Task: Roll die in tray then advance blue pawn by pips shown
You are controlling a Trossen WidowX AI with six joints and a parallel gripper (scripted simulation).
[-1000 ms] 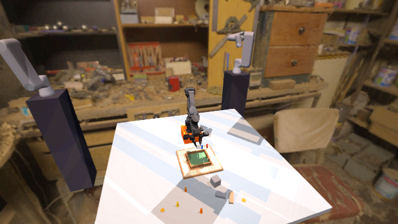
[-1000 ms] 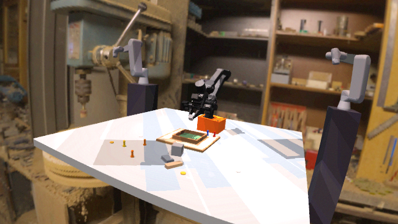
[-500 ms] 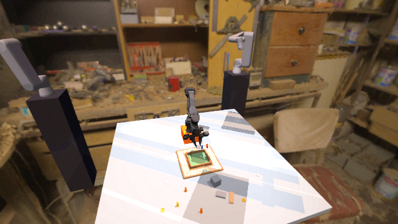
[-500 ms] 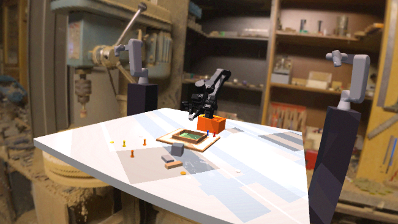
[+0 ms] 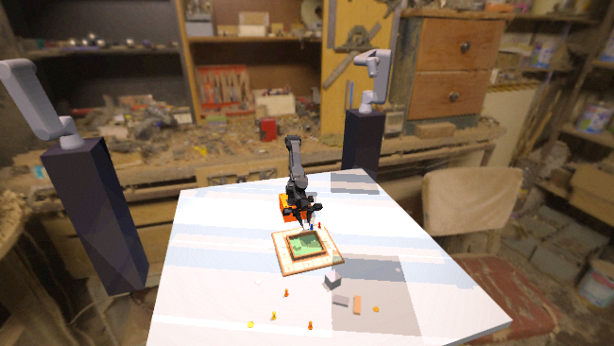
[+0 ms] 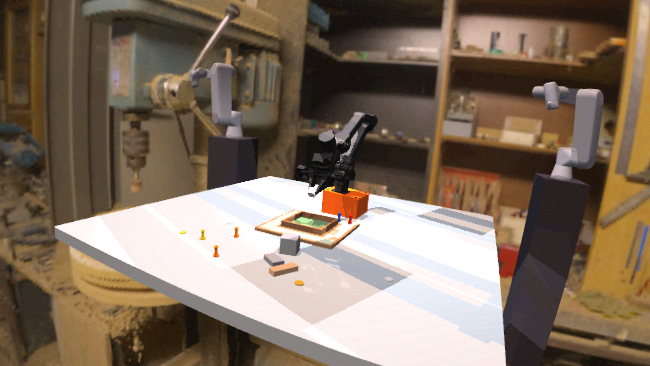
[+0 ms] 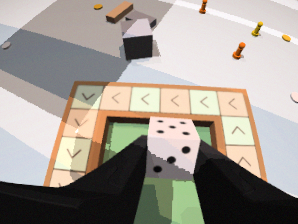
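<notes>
The die lies right at my gripper tip. Round my gripper tip: green tray floor (130 mm below); then red pawn (120 mm behind, 110 mm to the left, 110 mm below); then blue pawn (110 mm below, 110 mm behind, 70 mm to the left).
</notes>
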